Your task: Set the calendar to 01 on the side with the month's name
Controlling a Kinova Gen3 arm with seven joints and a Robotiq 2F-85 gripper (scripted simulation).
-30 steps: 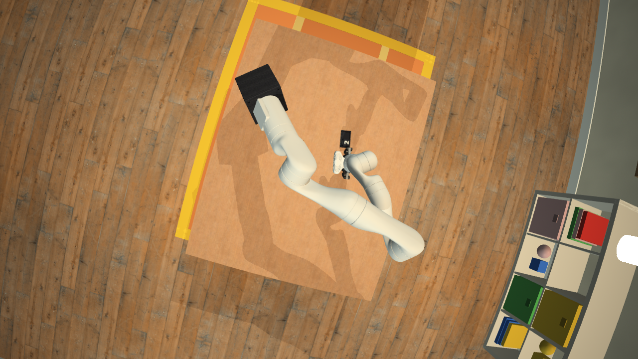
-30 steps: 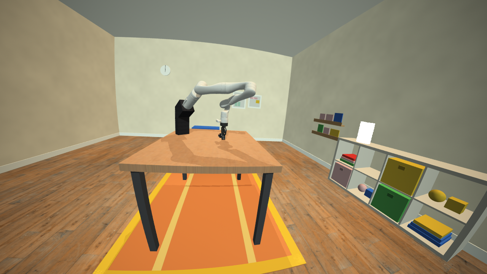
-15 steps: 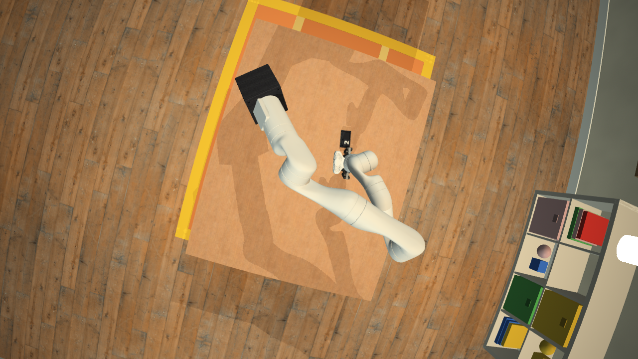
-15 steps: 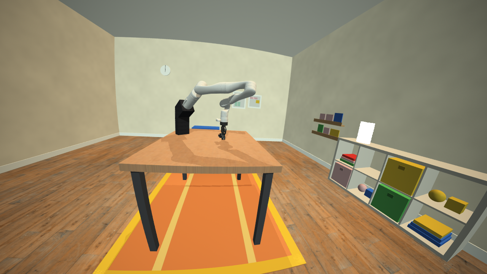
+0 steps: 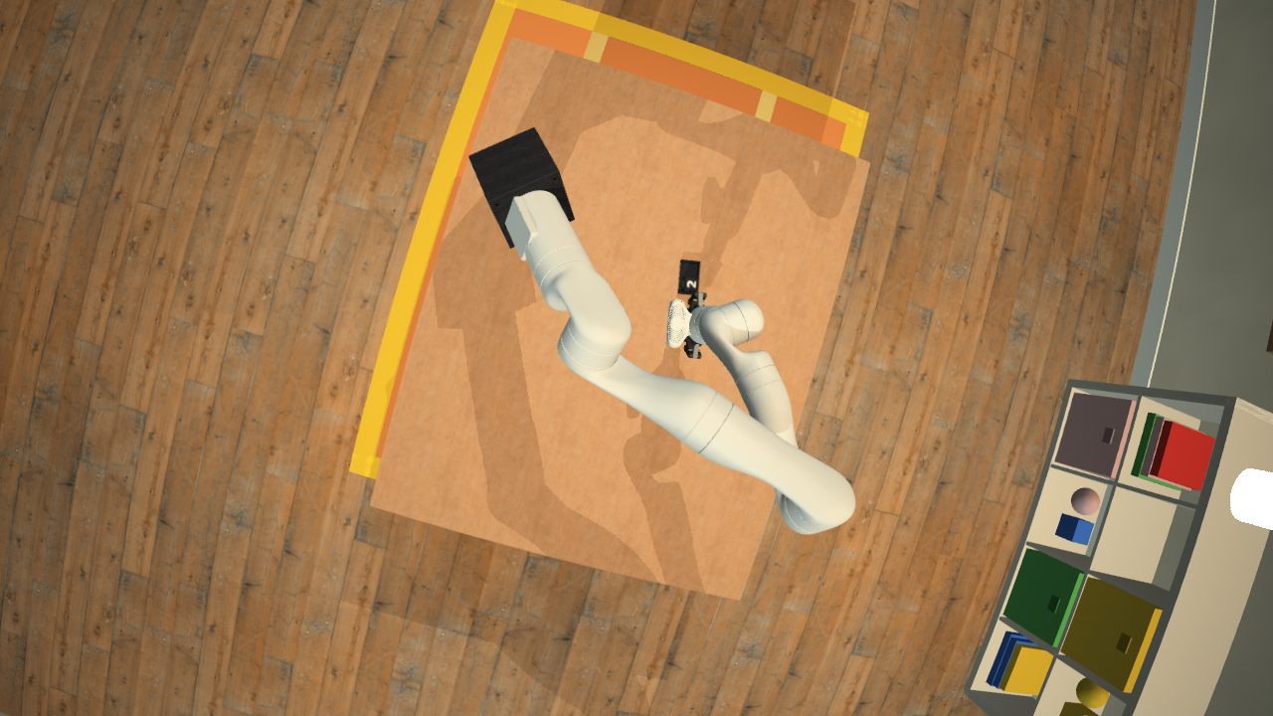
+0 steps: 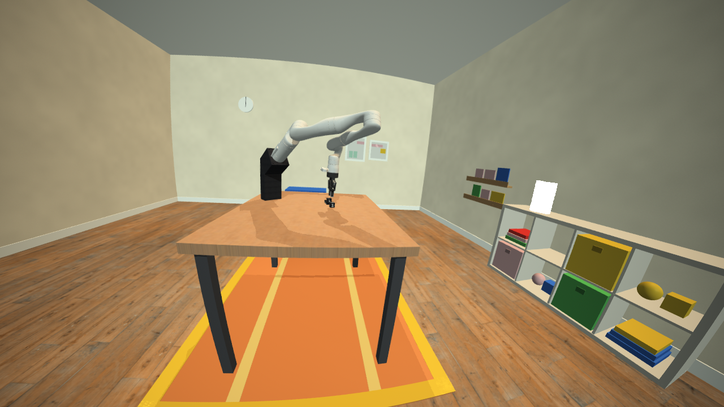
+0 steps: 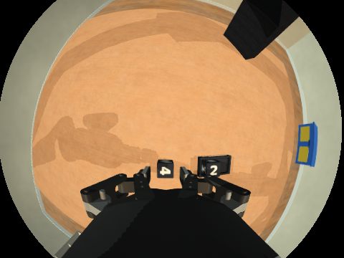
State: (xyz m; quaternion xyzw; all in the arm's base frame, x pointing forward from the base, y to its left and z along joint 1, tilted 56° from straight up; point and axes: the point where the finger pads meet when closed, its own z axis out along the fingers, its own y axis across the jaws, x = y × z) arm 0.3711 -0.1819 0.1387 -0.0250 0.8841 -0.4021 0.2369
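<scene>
Right now the black digit cube is 20 mm ahead of my hand, 90 mm to the left of it and 60 mm below it. Round my hand: black calendar tray 30 mm ahead, 110 mm to the left, 80 mm below.
</scene>
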